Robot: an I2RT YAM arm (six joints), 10 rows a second.
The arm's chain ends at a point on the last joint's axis. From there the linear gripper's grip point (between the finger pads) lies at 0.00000 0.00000 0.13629 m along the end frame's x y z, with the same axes.
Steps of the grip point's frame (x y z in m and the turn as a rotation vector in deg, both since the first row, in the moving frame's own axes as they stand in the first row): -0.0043, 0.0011, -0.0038, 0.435, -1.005, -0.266; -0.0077, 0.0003, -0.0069, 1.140, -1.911, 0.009; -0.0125, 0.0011, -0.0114, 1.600, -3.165, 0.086; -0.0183, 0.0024, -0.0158, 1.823, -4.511, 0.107; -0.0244, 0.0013, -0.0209, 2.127, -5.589, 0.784; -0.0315, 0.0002, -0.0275, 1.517, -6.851, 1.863; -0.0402, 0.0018, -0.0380, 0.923, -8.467, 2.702
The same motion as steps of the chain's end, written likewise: -0.0019, 0.0021, -0.0038, 0.435, -1.005, -0.266; -0.0032, 0.0030, -0.0068, 1.140, -1.911, 0.009; -0.0050, 0.0049, -0.0111, 1.600, -3.165, 0.086; -0.0076, 0.0067, -0.0153, 1.823, -4.511, 0.107; -0.0112, 0.0064, -0.0202, 2.127, -5.589, 0.784; -0.0153, 0.0041, -0.0265, 1.517, -6.851, 1.863; -0.0202, 0.0045, -0.0365, 0.923, -8.467, 2.702
